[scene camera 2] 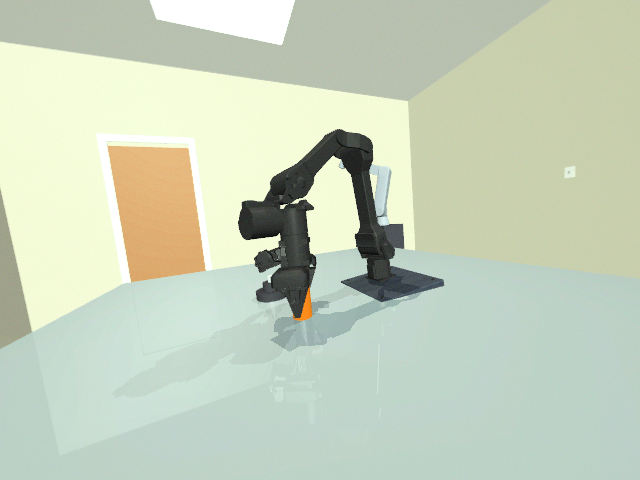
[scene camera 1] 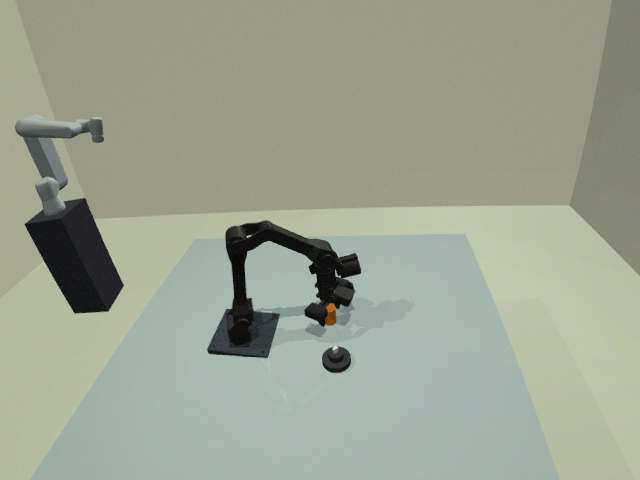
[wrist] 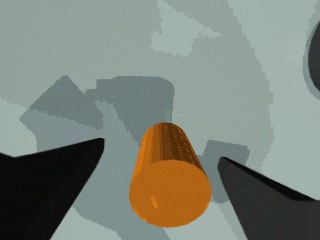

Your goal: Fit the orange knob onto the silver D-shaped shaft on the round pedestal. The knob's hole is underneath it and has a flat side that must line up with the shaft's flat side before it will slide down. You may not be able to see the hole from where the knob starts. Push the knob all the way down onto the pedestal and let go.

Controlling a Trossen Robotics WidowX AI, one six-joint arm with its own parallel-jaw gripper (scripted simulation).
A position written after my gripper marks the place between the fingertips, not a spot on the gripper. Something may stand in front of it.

My gripper [scene camera 2: 301,308] is open, with nothing in its grasp. Also in view: an orange knob [wrist: 169,186].
My gripper also shows in scene camera 1 [scene camera 1: 330,317] and in the wrist view [wrist: 163,153].
